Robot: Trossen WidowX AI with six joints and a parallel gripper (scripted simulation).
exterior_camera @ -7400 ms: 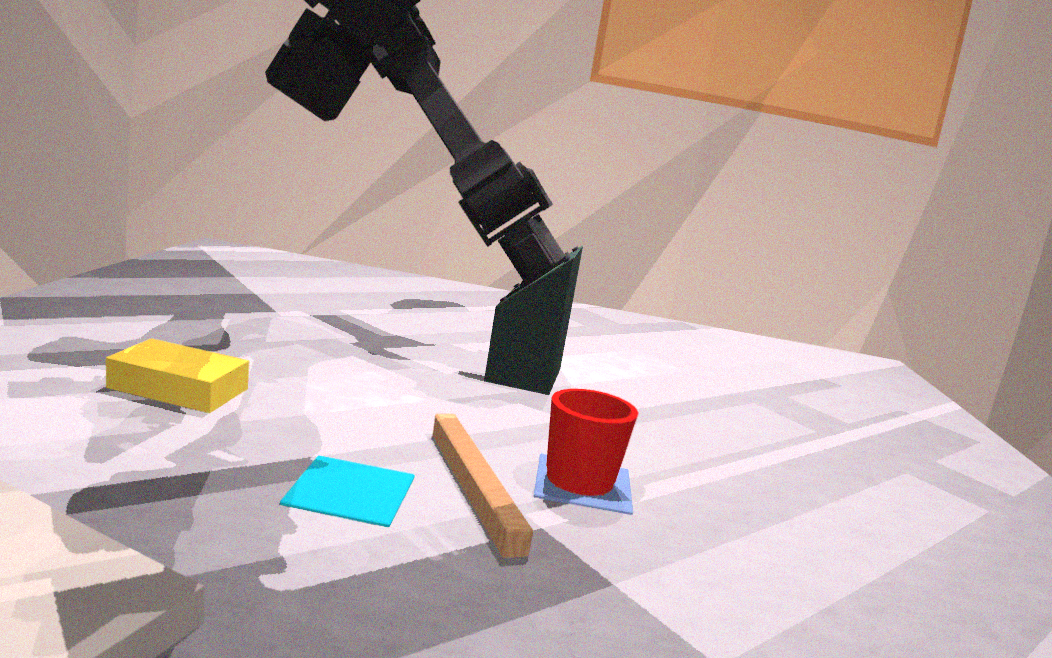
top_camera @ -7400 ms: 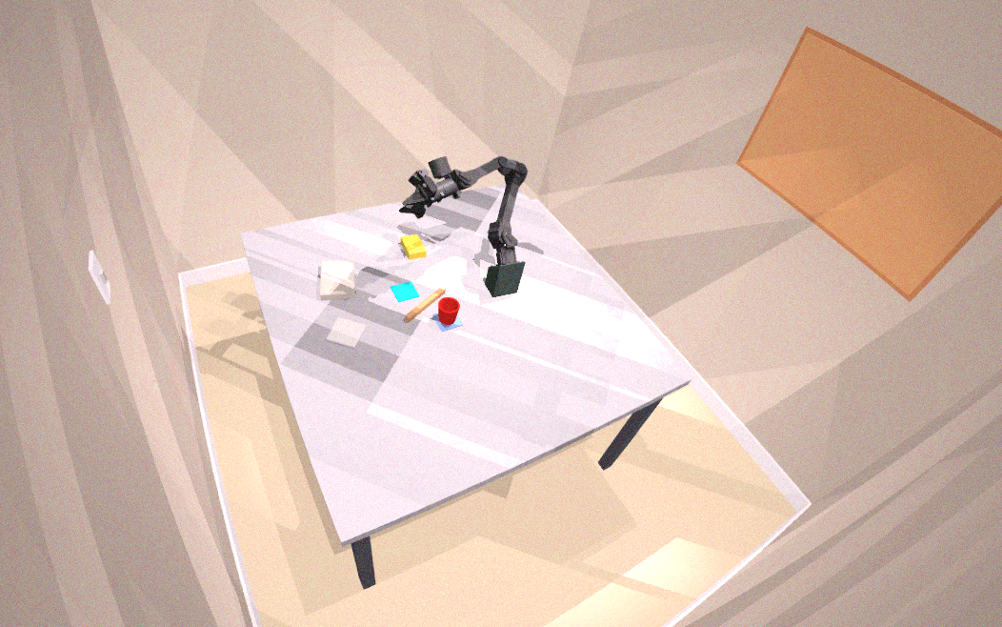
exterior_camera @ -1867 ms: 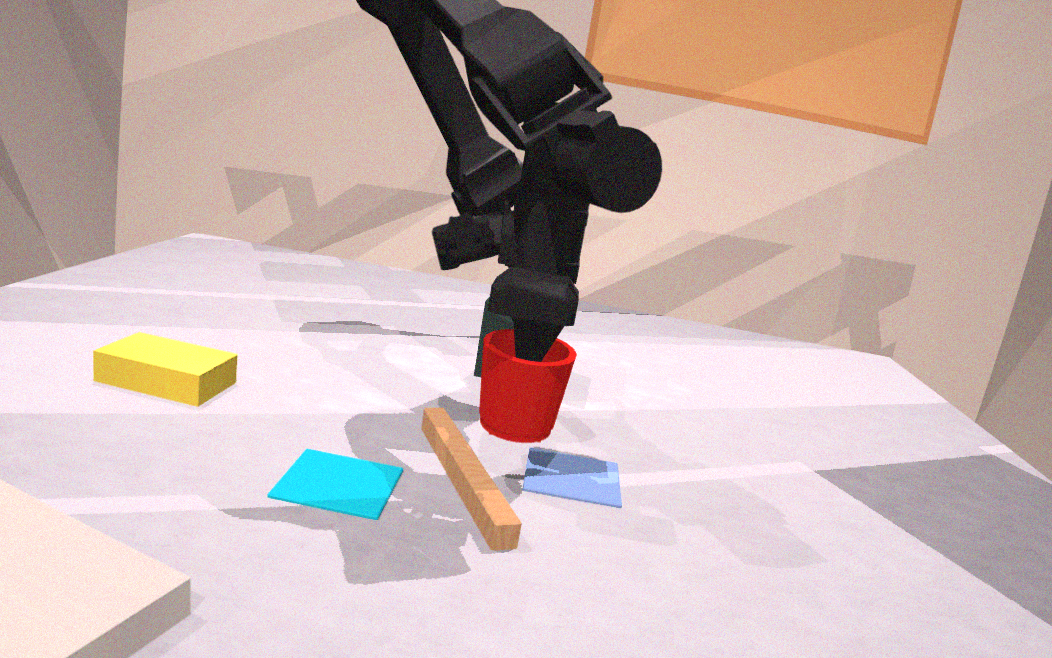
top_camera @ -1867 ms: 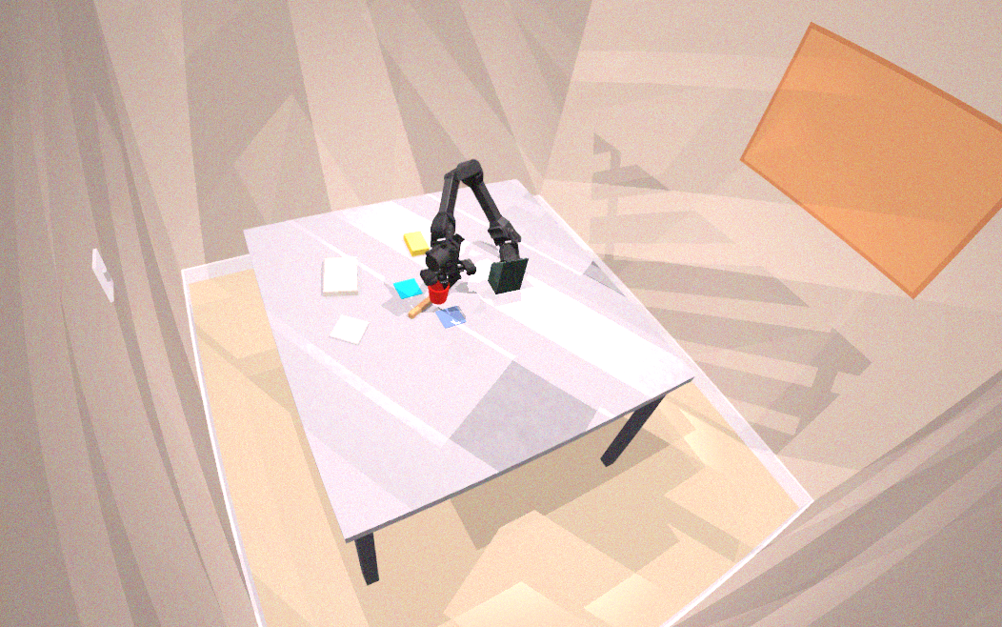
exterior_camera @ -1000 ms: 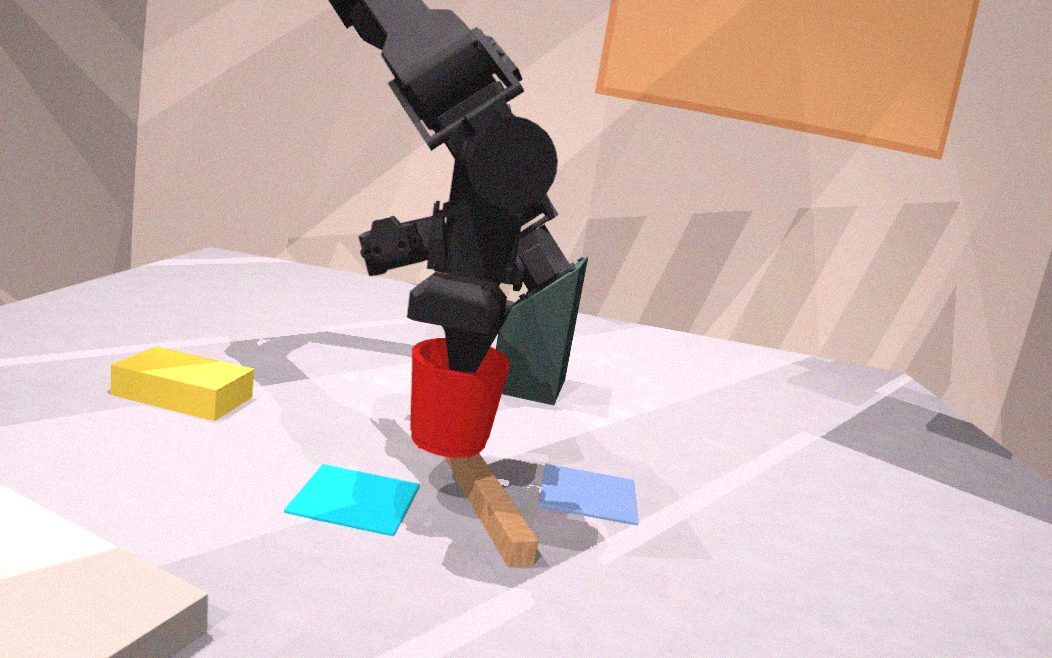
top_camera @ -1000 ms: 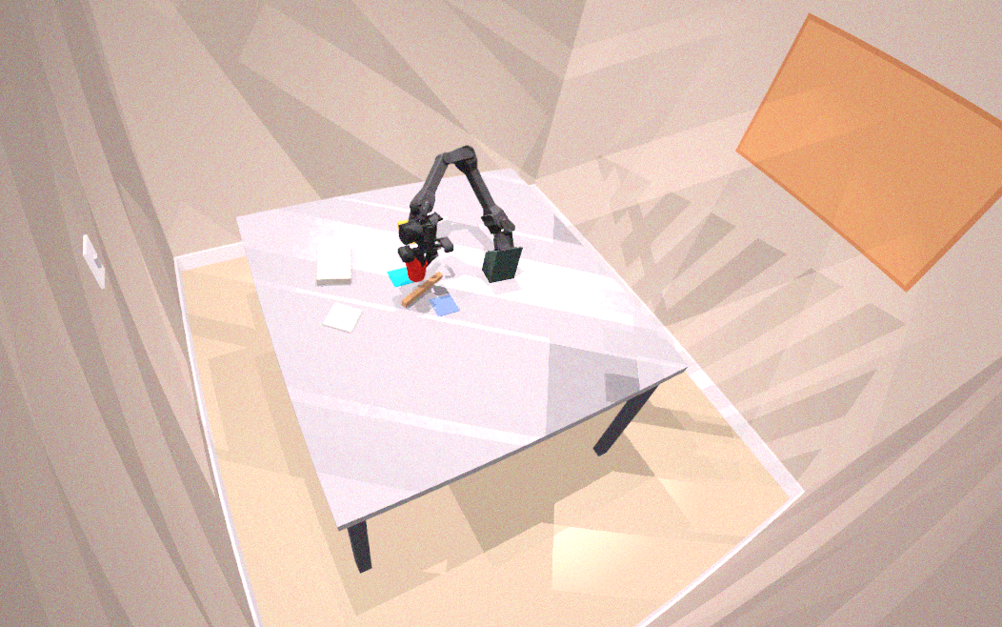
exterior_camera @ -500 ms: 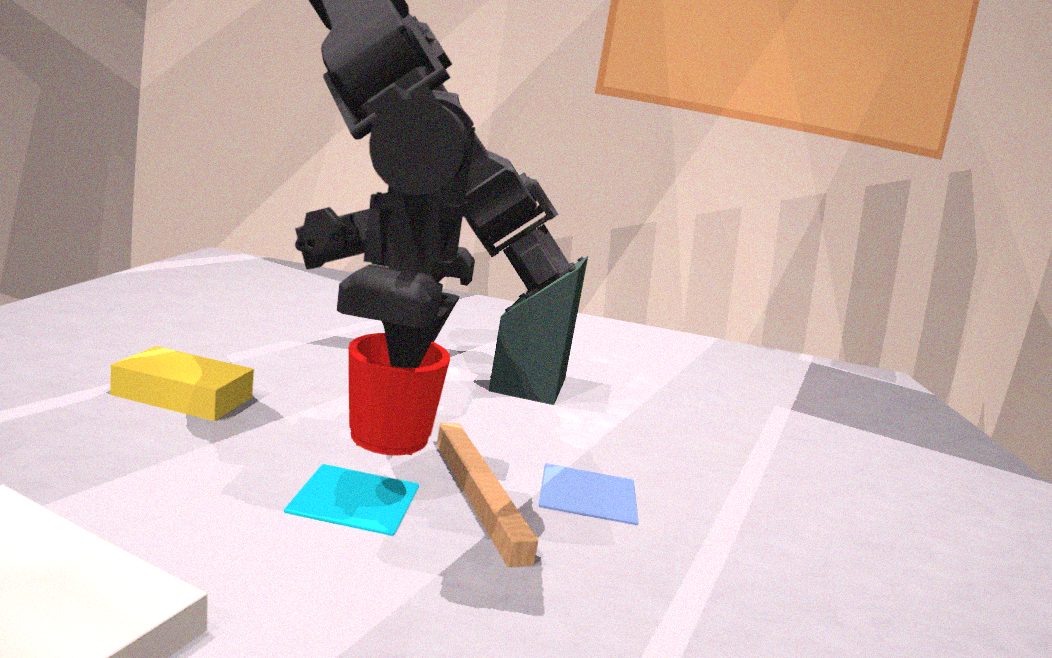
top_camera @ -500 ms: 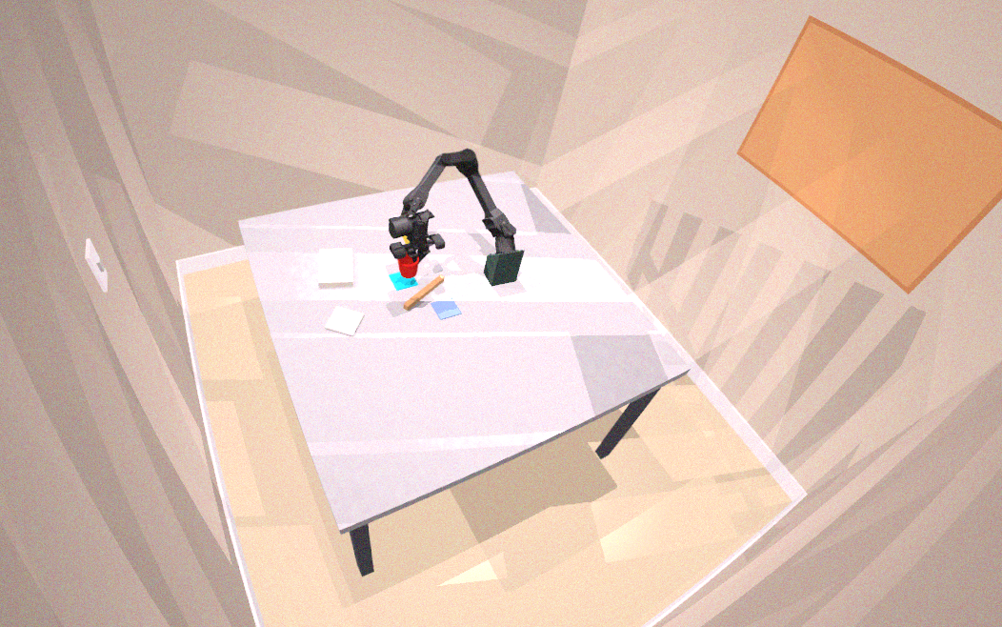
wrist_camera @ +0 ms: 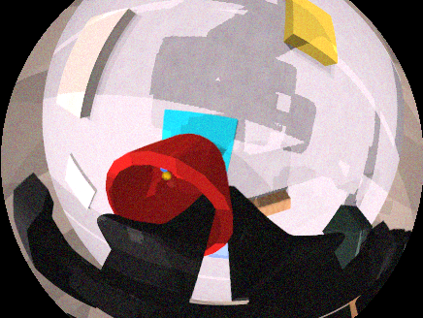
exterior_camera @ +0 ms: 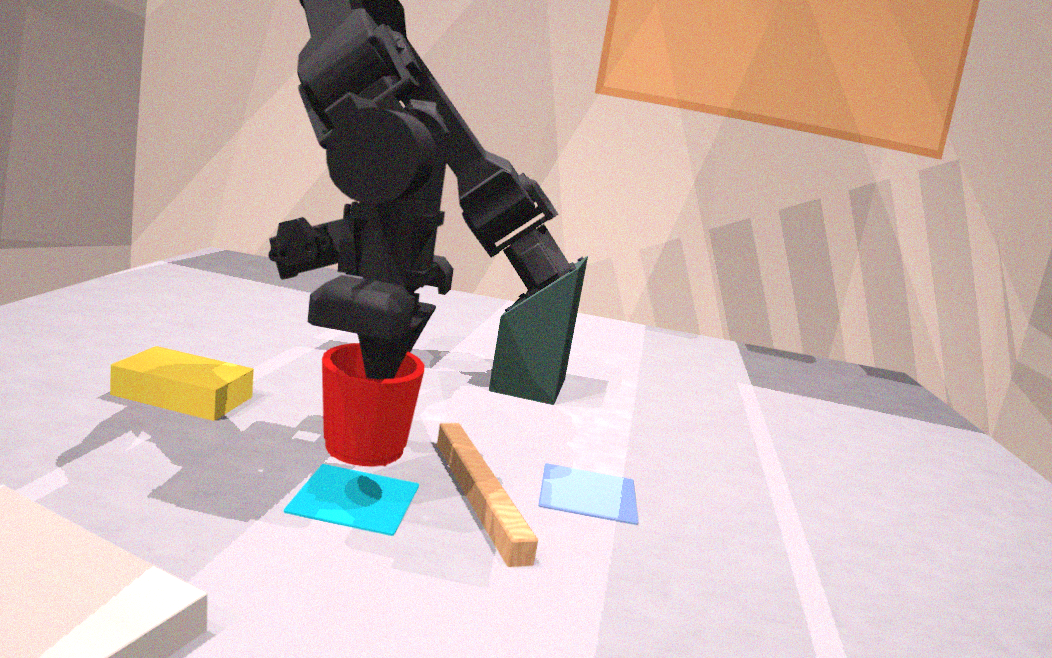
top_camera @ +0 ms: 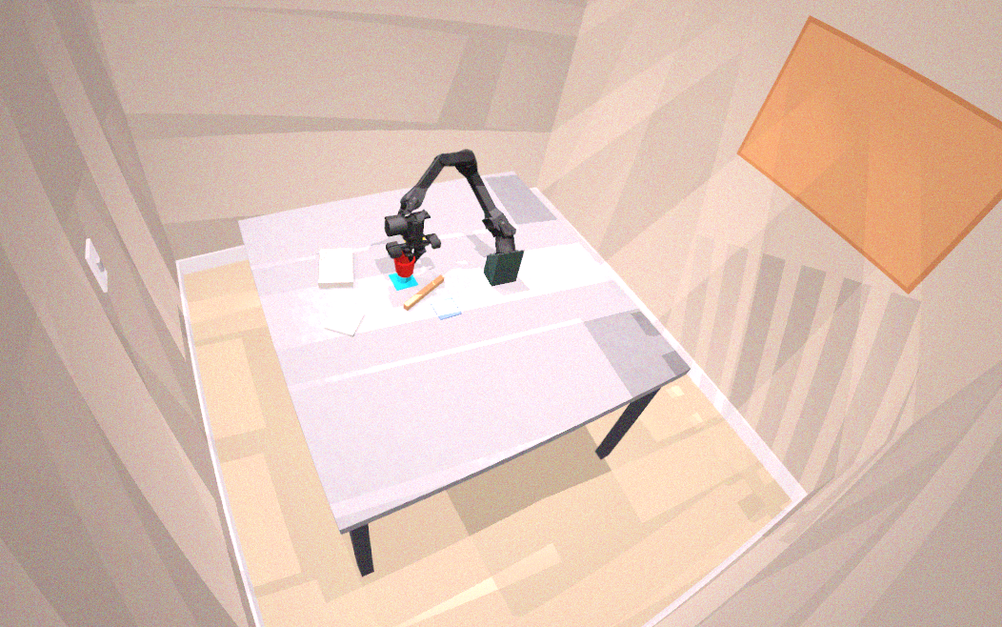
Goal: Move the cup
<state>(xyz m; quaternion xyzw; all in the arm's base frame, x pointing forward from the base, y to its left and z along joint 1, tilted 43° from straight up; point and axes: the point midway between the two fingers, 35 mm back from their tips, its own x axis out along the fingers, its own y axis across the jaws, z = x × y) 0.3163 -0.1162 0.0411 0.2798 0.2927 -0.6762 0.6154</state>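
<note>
Right now the yellow marble is 50 mm ahead of my gripper tip, 10 mm to the left of it and 20 mm below it. Round my gripper tip: red cup (30 mm ahead); then wooden bar (10 mm behind, 90 mm to the left, 80 mm below); then cyan pad (30 mm ahead, 80 mm below).
</note>
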